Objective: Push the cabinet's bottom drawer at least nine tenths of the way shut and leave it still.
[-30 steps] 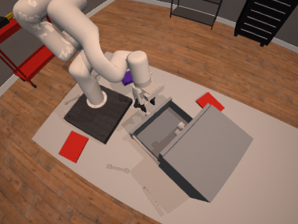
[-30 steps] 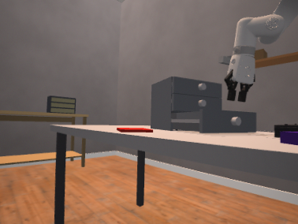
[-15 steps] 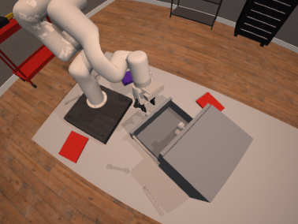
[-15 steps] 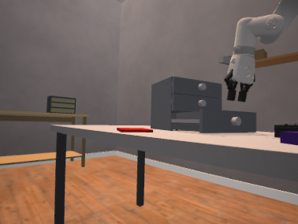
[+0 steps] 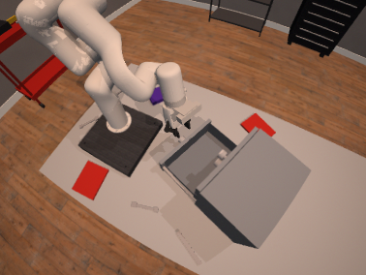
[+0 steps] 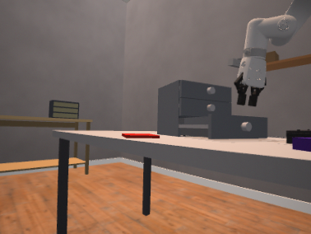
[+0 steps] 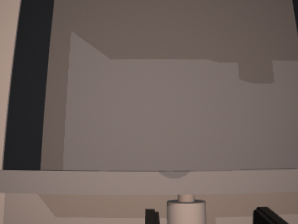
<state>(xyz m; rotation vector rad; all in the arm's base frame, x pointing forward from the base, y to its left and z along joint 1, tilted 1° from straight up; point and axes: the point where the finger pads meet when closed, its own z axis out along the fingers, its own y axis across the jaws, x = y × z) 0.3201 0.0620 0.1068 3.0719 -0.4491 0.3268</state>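
My gripper is now 13 cm short of the bottom drawer, 4 cm to the left of it and 12 cm above it. The rest, counted from my hand: purple block 26 cm behind, 20 cm to the left, 13 cm below.
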